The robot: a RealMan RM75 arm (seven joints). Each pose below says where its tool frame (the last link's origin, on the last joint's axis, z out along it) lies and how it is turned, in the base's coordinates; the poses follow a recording.
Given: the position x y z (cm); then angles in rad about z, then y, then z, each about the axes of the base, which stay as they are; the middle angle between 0 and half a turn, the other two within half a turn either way.
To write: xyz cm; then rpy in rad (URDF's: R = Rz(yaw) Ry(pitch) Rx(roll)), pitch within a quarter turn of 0, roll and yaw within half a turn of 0. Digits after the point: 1 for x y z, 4 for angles.
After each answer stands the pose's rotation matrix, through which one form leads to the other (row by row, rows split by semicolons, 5 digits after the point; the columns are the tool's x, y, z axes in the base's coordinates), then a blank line. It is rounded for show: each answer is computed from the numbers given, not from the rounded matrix.
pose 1, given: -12.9 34.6 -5.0 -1.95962 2.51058 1.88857
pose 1, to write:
-12.9 34.6 -5.0 -2.5471 -0.2256 0.6372
0.78339 0.59357 -0.18434; 0.57990 -0.59130 0.56043; 0.22365 -0.54593 -0.80743

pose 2, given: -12.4 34.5 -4.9 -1.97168 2.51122 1.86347
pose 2, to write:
-12.4 34.5 -4.9 -2.5500 -0.2321 0.6225
0.79062 0.58822 -0.17006; 0.56747 -0.59955 0.56438; 0.23002 -0.54271 -0.80781

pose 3, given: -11.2 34.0 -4.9 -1.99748 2.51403 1.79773
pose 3, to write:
-11.2 34.0 -4.9 -2.5580 -0.2455 0.5795
0.81163 0.56904 -0.13211; 0.53123 -0.62488 0.57212; 0.24300 -0.53453 -0.80946

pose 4, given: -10.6 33.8 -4.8 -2.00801 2.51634 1.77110
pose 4, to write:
-10.6 33.8 -4.8 -2.5624 -0.2504 0.5625
0.81951 0.56110 -0.11646; 0.51670 -0.63561 0.57360; 0.24783 -0.53025 -0.81082

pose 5, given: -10.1 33.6 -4.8 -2.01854 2.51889 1.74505
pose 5, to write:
-10.1 33.6 -4.8 -2.5672 -0.2553 0.5462
0.82680 0.55333 -0.10112; 0.50263 -0.64609 0.57440; 0.25250 -0.52574 -0.81231

